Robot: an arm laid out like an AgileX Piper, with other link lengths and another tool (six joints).
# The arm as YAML. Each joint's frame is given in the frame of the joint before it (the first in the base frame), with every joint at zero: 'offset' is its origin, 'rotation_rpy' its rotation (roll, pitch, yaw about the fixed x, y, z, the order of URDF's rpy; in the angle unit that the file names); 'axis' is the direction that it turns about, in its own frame. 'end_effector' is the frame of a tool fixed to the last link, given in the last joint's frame.
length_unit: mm
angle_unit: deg
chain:
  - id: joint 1
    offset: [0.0, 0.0, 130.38]
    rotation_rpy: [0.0, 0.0, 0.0]
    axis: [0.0, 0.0, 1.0]
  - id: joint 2
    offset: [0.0, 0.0, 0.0]
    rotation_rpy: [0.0, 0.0, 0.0]
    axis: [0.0, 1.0, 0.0]
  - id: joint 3
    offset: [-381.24, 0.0, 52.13]
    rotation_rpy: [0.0, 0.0, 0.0]
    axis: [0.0, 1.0, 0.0]
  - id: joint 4
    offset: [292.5, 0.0, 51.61]
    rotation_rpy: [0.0, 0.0, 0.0]
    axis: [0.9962, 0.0, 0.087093]
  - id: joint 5
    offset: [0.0, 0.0, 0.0]
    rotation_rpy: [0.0, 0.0, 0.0]
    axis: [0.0, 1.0, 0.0]
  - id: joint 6
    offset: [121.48, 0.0, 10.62]
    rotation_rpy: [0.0, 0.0, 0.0]
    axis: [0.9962, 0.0, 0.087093]
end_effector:
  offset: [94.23, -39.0, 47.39]
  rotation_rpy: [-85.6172, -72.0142, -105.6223]
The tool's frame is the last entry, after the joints.
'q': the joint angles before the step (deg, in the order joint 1, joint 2, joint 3, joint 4, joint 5, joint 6). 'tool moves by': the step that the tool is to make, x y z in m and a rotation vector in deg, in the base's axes. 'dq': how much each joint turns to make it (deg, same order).
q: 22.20 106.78 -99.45 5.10 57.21 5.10
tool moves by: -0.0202 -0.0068 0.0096 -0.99 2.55 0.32
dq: 0.05 -1.98 -0.12 -0.05 4.84 0.19
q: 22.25 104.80 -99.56 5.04 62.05 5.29
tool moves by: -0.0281 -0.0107 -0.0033 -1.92 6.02 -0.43
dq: 0.00 -1.36 -0.01 0.00 7.60 1.21
